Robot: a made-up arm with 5 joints.
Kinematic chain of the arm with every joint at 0, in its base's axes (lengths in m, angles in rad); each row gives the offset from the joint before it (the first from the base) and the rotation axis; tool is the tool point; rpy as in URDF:
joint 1: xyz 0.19 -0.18 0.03 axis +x
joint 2: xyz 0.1 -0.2 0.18 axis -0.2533 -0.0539 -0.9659
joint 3: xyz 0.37 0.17 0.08 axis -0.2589 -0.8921 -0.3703
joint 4: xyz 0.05 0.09 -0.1 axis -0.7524 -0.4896 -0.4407
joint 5: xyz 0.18 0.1 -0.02 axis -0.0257 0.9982 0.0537
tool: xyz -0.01 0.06 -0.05 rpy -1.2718 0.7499 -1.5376
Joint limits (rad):
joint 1: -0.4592..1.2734
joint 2: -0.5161..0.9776
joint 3: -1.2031..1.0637
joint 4: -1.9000..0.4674
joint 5: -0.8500..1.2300
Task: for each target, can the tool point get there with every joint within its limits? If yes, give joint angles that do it. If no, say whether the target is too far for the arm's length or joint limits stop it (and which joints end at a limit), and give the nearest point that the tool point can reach.
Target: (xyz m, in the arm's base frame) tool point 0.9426 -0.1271 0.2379
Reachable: yes | joints 0.6011 0.0595 0.3162 -0.1511 0.2260
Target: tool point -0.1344 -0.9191 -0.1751
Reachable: no: joint limits stop it (at a limit: joint 1, joint 2, joint 3) | nearest point 0.3136 -0.4033 0.4672 | short by 0.938 m
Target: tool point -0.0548 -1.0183 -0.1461
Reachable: no: joint limits stop it (at a limit: joint 1, joint 2, joint 3) | nearest point 0.3372 -0.4275 0.4726 | short by 0.941 m
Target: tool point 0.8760 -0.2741 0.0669
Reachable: yes | joints 0.4130 0.7500 -0.8078 -0.2082 0.3131
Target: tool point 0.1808 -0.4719 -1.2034
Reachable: no: too far | nearest point 0.9426 -0.5817 -0.4697 | short by 1.063 m
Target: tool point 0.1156 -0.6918 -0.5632
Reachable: no: joint limits stop it (at a limit: joint 1, joint 2, joint 3, joint 4) | nearest point 0.8938 -0.7601 -0.4172 | short by 0.795 m
